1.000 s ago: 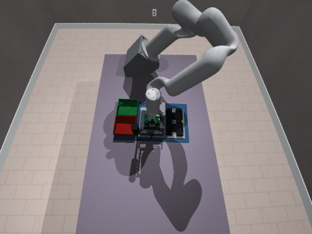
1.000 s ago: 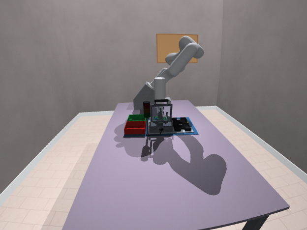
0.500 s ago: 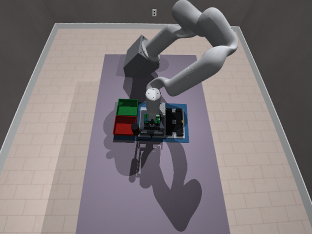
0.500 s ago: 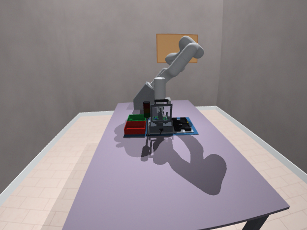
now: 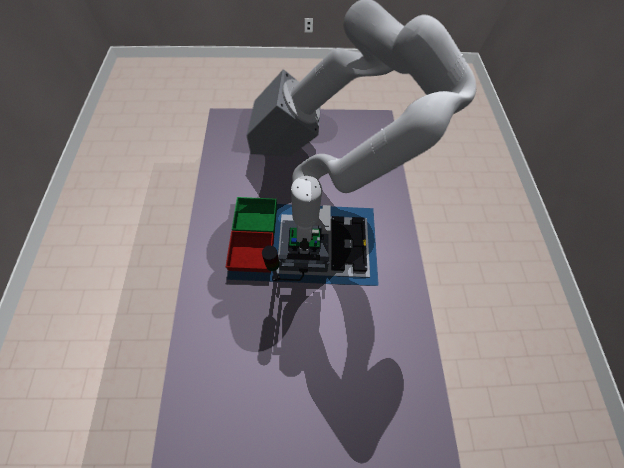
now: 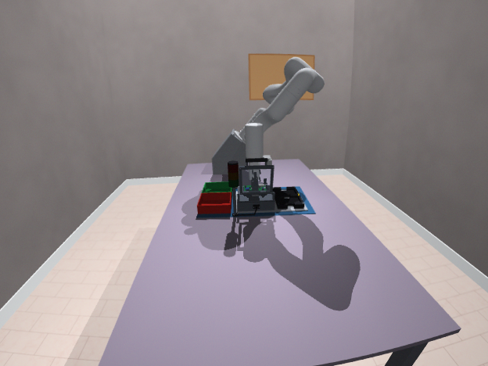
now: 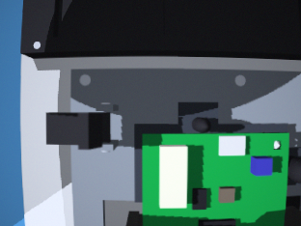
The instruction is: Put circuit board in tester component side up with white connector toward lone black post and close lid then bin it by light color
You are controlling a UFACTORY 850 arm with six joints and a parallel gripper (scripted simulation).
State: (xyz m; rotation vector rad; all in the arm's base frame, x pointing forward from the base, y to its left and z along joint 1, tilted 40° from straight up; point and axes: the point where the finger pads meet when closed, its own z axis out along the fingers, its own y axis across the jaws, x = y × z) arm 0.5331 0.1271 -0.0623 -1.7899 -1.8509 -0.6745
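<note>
My gripper is now right at the green circuit board. Round my hand: clear lid 120 mm ahead, 100 mm above; red bin 50 mm ahead, 200 mm to the right, 70 mm below; tester nest 10 mm to the left, 10 mm below.
</note>
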